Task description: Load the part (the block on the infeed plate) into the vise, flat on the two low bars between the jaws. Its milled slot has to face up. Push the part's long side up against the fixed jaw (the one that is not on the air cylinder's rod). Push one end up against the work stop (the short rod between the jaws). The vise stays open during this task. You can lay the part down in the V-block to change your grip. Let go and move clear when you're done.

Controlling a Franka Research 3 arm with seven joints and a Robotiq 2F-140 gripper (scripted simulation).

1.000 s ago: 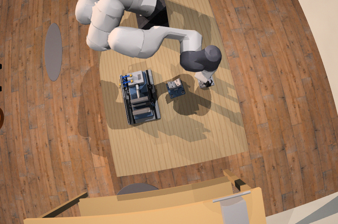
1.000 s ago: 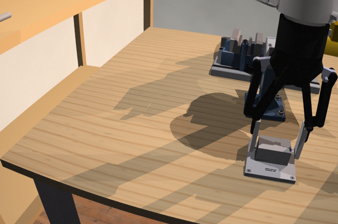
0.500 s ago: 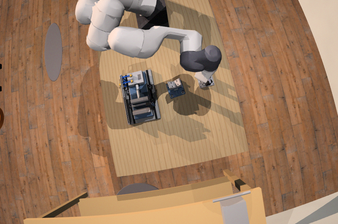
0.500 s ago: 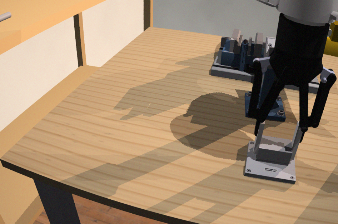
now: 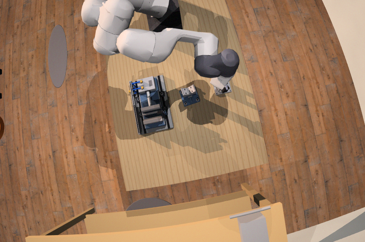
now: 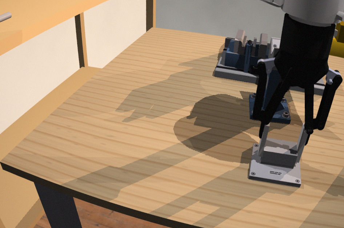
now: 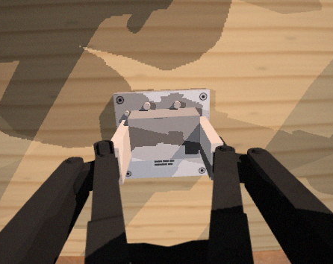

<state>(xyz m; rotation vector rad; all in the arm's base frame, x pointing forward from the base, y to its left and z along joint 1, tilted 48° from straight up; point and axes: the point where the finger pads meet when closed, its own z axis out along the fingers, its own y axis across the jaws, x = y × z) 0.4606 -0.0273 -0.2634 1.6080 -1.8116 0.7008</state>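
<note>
Now: the infeed plate 1 cm to the left of my hand and 5 cm below it. Also, from my hand: v-block post 18 cm to the right, 1 cm above; then work stop post 6 cm ahead, 32 cm to the right, 1 cm above; then part 3 cm below.
</note>
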